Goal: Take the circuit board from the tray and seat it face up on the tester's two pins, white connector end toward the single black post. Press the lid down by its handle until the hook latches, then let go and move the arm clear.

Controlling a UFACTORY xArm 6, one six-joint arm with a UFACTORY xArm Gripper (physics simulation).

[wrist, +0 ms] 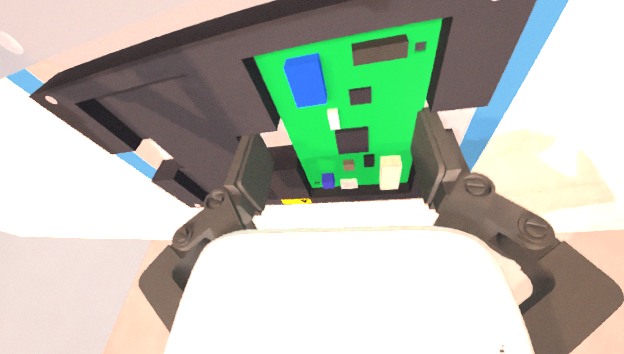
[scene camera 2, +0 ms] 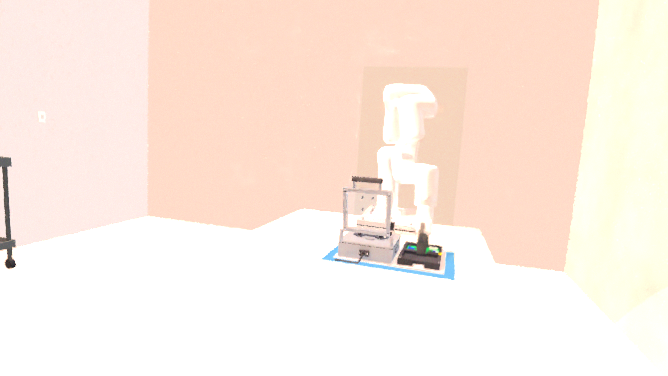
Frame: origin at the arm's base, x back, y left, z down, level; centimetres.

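Seen in the pictures: gripper, fingertip midpoint: [wrist: 335, 137] [scene camera 2: 422, 250].
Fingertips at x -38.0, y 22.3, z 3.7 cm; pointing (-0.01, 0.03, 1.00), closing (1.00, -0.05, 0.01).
Note:
Pixels of each thing's middle, then the offset from my fingertips to it. "pt": a spot on its surface instead. Level surfaces: height alone.
- green circuit board, body centre: [wrist: 351, 138] [scene camera 2: 422, 249] dx +0.9, dy -0.1, dz -0.3 cm
- black tray, surface spot: [wrist: 200, 112] pt dx -7.3, dy -2.5, dz +0.2 cm
- grey tester, surface spot: [scene camera 2: 367, 248] pt dx -17.0, dy -15.0, dz -2.6 cm
- dark handle, body centre: [scene camera 2: 366, 179] dx -21.0, dy -15.7, dz -24.8 cm
- blue-edged mat, surface height: dz +1.8 cm
- thin cable, surface spot: [scene camera 2: 357, 260] pt dx -17.7, dy -17.8, dz +1.7 cm
- yellow label, body centre: [wrist: 296, 201] dx -3.7, dy +6.3, dz -0.8 cm
The green circuit board [scene camera 2: 413, 248] [wrist: 390, 112] lies face up in a pocket of the black tray [scene camera 2: 419, 263] [wrist: 200, 112]. In the wrist view its large blue part is at the far end and its white connector [wrist: 390, 172] is at the near end. My gripper [scene camera 2: 422, 243] [wrist: 335, 137] is open, with its fingers low at the tray, one on each side of the board near the white connector end. The grey tester [scene camera 2: 367, 248] stands left of the tray in the scene view. Its lid frame [scene camera 2: 346, 210] stands upright with the dark handle [scene camera 2: 367, 179] on top. I cannot make out the pins or black post.
The tester and tray stand on a blue-edged mat [scene camera 2: 449, 272] [wrist: 484, 130]. A thin cable [scene camera 2: 357, 260] lies at the tester's front. A yellow label [wrist: 296, 201] is on the tray's near edge. A dark cart [scene camera 2: 6, 202] stands at the far left.

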